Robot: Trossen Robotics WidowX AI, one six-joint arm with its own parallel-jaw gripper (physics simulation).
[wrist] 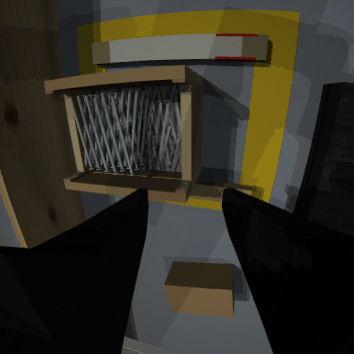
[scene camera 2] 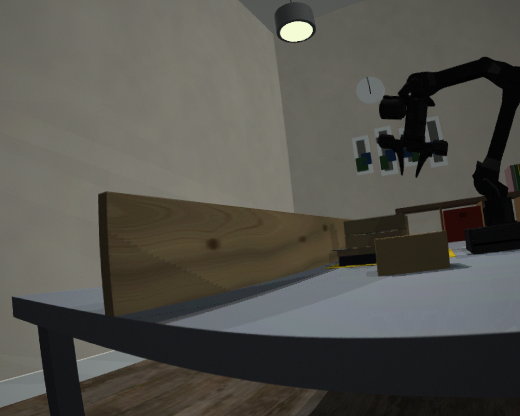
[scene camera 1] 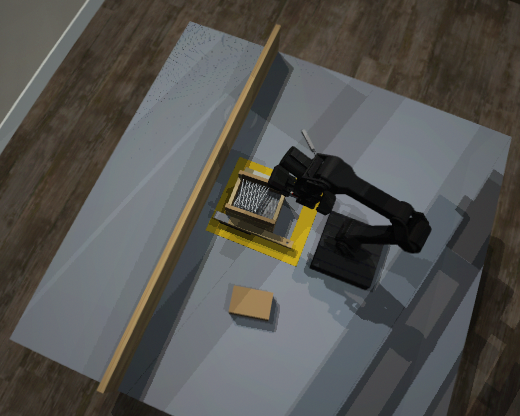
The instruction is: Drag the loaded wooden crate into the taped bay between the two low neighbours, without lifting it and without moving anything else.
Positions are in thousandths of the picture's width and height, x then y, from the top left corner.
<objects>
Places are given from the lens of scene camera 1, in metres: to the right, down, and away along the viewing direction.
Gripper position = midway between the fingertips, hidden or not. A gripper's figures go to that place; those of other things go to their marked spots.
gripper (scene camera 1: 559, 475): 0.09, -0.03, 1.26
wooden crate (scene camera 1: 486, 482): -0.02, -0.02, 1.40
tan block (scene camera 1: 474, 727): -0.04, 0.28, 1.31
</objects>
